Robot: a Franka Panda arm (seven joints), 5 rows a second.
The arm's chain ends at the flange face. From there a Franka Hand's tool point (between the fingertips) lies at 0.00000 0.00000 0.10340 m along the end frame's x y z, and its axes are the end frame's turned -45 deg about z.
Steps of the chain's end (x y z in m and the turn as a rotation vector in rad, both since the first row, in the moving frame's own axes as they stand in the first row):
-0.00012, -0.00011, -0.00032, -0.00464, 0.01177, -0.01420
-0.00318, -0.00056, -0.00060, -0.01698, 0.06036, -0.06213
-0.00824, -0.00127, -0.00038, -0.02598, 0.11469, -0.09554
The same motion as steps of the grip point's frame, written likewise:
0.00052, 0.00103, -0.00033, -0.01160, 0.00504, -0.01420
0.00149, 0.00290, -0.00080, -0.05469, 0.03067, -0.06213
0.00202, 0.00321, -0.00109, -0.09947, 0.06273, -0.09554

